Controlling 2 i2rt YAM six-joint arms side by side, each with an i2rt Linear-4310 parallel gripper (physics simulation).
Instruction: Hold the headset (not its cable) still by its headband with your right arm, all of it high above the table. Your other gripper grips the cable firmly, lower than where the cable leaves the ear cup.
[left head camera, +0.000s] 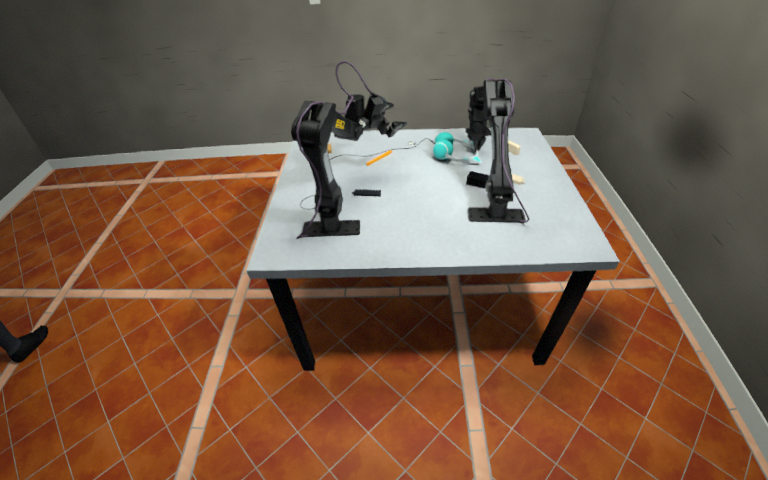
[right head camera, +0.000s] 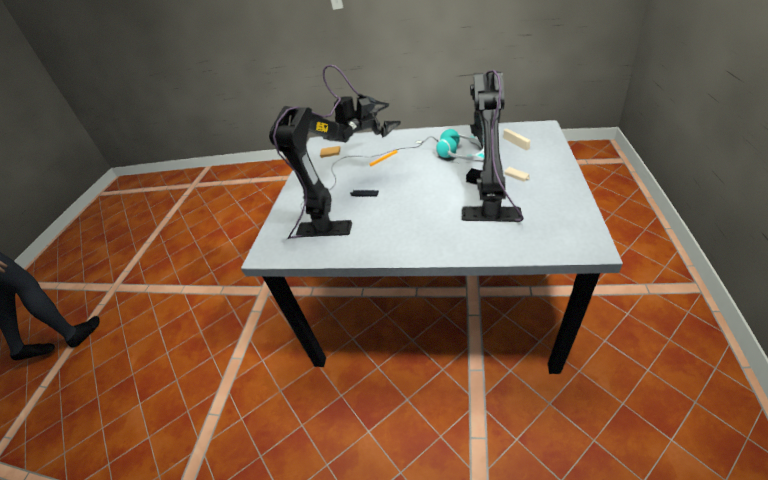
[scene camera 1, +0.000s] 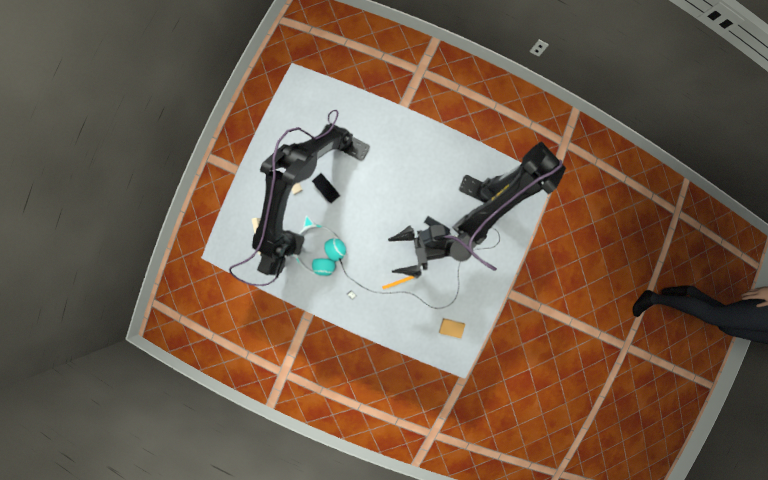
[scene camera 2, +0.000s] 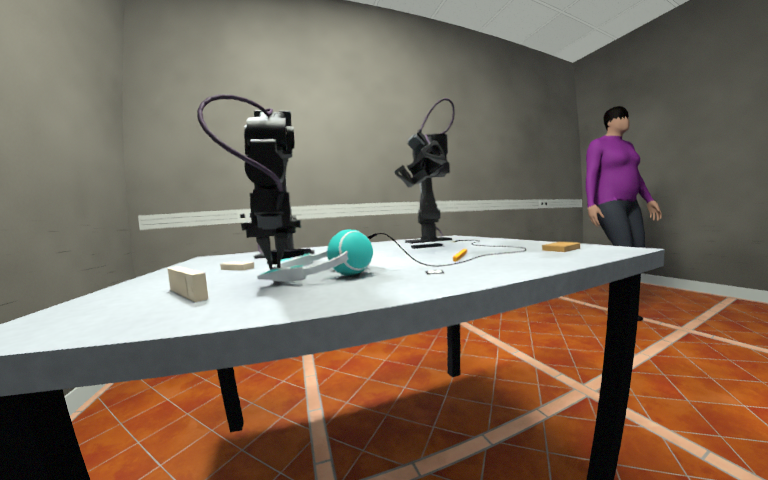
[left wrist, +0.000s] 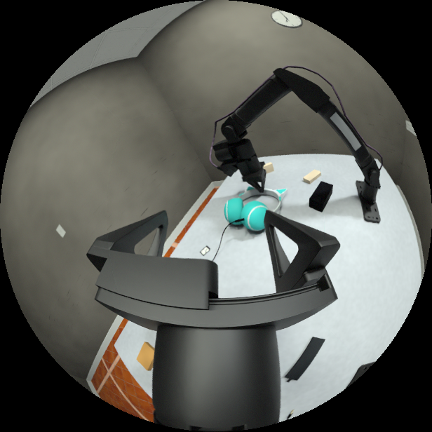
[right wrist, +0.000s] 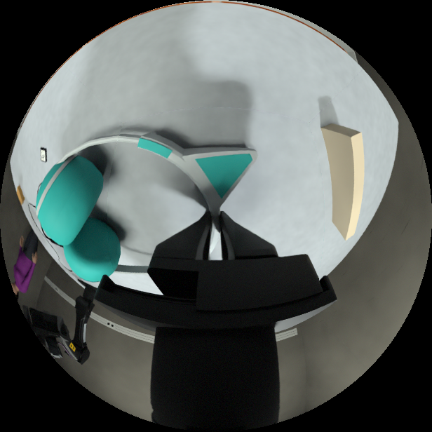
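Observation:
The turquoise headset (left head camera: 442, 150) (scene camera 1: 335, 249) (scene camera 2: 351, 251) (left wrist: 255, 216) lies with its ear cups on the table and its white headband (scene camera 2: 322, 264) (right wrist: 195, 175) low over the tabletop. My right gripper (scene camera 2: 274, 266) (left wrist: 261, 191) (right wrist: 215, 216) points down and is shut on the headband beside a cat ear. The thin dark cable (scene camera 1: 436, 307) (left wrist: 223, 235) leaves an ear cup and runs loosely over the table. My left gripper (left head camera: 398, 114) (scene camera 1: 390, 254) (left wrist: 215, 215) is open and empty, high above the table, some way from the headset.
An orange stick (left head camera: 378, 157) (scene camera 1: 398, 282) lies near the cable. A black block (scene camera 1: 325, 187) (left wrist: 321, 196) and a beige block (scene camera 2: 188, 283) (right wrist: 345, 180) lie near the headset. A tan block (scene camera 1: 451, 328), a small white tile (scene camera 1: 351, 294) and a flat black piece (left head camera: 367, 193) lie farther off.

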